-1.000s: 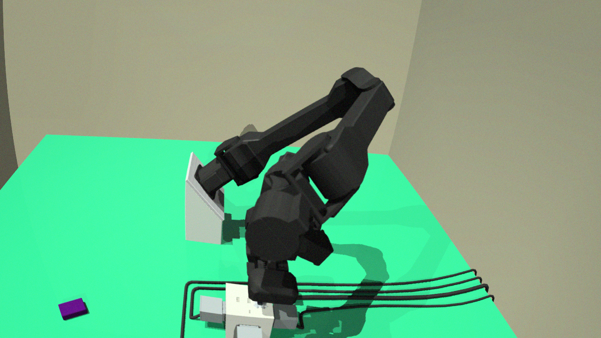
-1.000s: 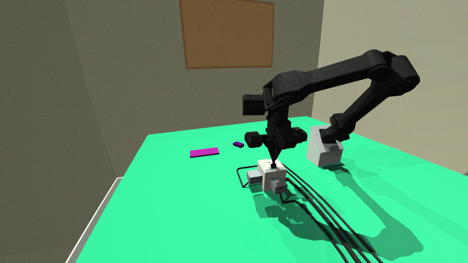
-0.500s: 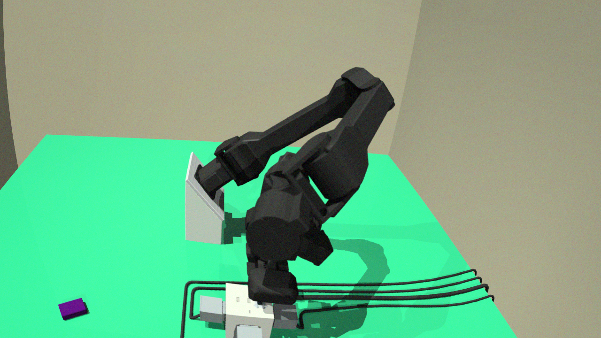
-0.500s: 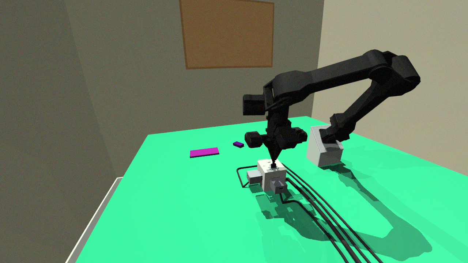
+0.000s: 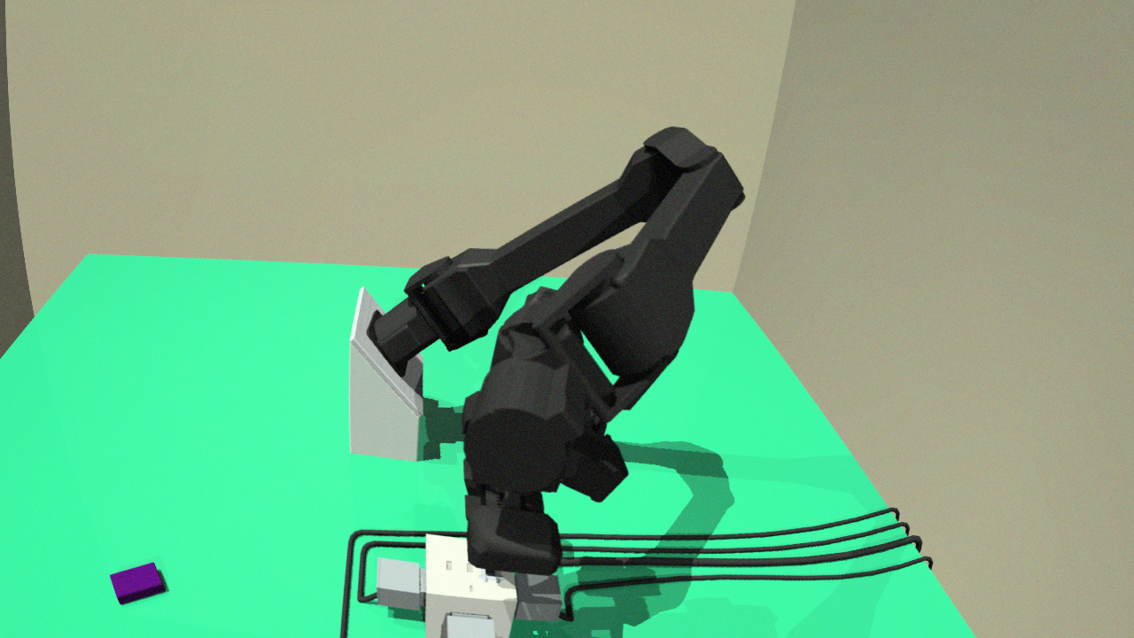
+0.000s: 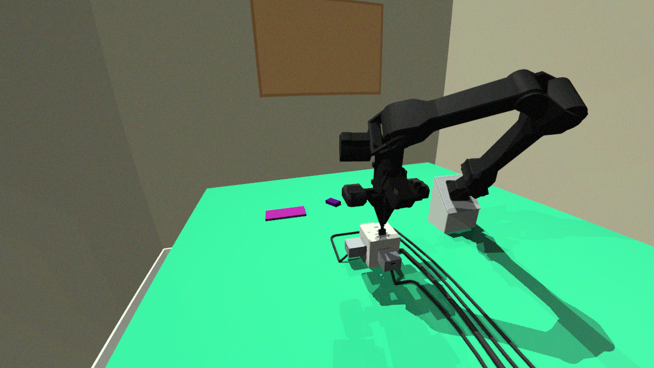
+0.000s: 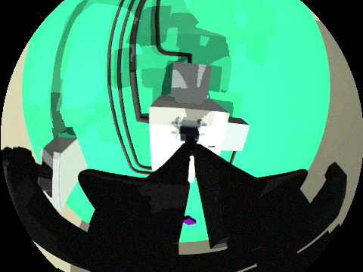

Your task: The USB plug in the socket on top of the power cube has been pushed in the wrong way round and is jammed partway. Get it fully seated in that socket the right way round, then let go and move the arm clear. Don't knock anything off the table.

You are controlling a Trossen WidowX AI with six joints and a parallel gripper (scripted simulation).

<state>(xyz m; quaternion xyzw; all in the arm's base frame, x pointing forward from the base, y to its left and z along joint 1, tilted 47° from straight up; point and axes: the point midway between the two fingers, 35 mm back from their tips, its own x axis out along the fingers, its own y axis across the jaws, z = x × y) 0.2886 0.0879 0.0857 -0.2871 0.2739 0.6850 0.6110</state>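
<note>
The dark USB plug is 10 mm below my gripper tip. Also, from my gripper tip: flat magenta slab: 250 mm ahead, 300 mm to the right, 100 mm below; USB socket: 30 mm below; purple block: 60 mm ahead, 350 mm to the right, 100 mm below.
</note>
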